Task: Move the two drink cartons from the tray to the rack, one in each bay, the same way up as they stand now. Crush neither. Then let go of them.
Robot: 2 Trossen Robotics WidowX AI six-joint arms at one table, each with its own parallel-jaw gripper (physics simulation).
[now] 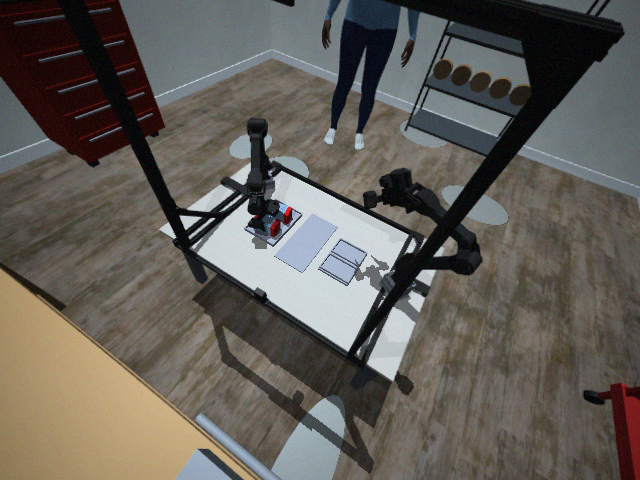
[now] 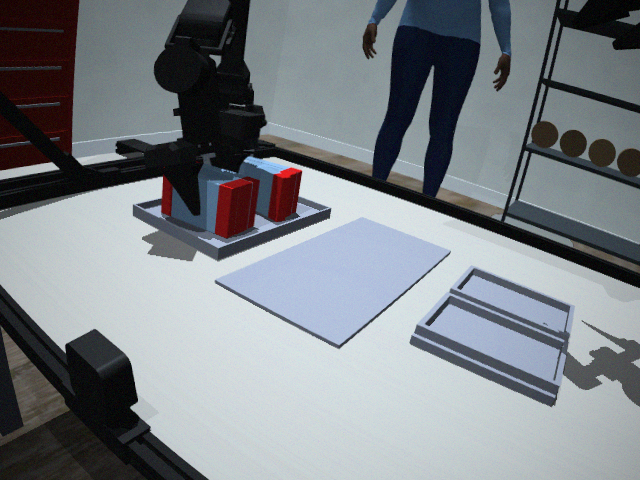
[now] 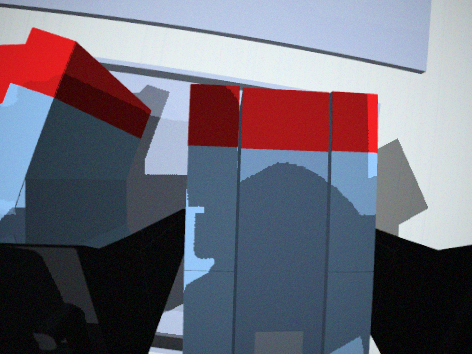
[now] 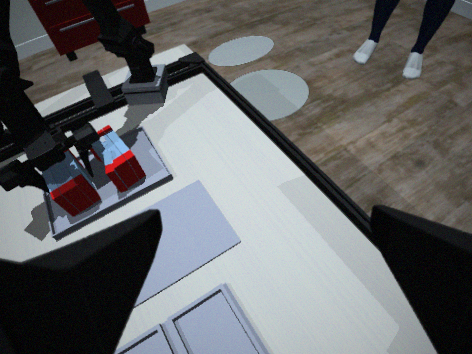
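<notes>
Two blue cartons with red ends stand side by side on the grey tray. My left gripper is open, its fingers down on either side of the nearer carton, very close to its sides; contact cannot be told. The other carton has a bent side facing the left finger. The two-bay rack holds no carton. My right gripper is open and empty, high above the table.
A flat grey-blue mat lies between the tray and the rack. A black frame surrounds the table. A black block sits on its near rail. A person stands behind the table.
</notes>
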